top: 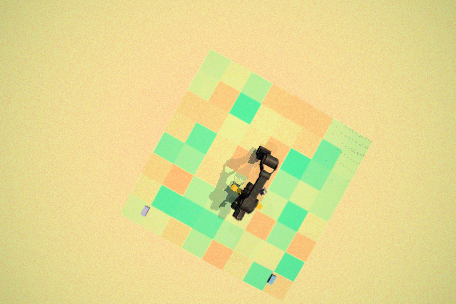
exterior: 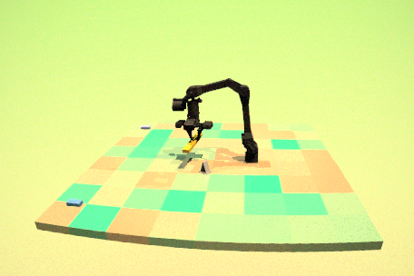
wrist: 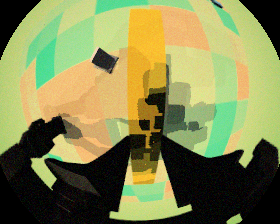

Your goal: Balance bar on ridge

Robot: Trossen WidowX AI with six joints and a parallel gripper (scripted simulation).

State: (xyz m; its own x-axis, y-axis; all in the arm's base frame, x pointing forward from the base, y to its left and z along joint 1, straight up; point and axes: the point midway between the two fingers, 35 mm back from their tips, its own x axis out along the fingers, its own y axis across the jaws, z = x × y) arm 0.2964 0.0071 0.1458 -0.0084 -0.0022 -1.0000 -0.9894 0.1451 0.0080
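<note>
The yellow bar lies 3 cm to the left of my gripper tip.
</note>
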